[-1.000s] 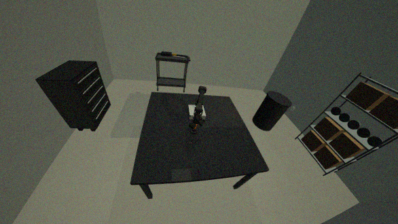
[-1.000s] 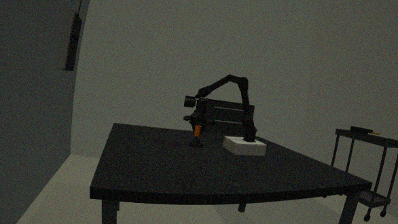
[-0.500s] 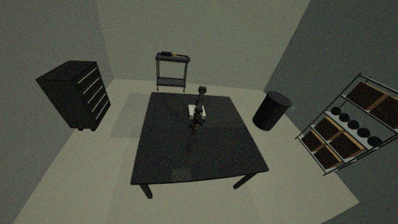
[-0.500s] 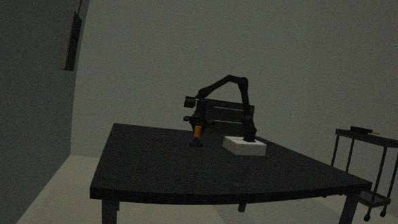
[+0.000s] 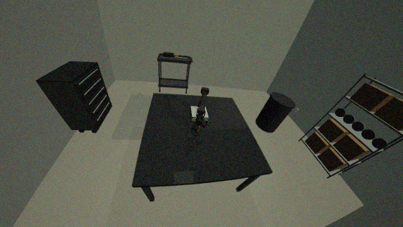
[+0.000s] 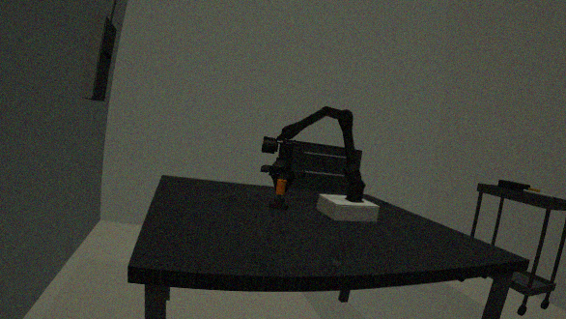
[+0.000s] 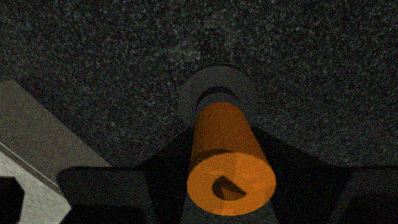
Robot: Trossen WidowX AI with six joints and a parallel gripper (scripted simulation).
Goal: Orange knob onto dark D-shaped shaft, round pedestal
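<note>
My gripper tip is 20 mm below the orange knob. Also, from my gripper tip: round pedestal 40 mm below.
</note>
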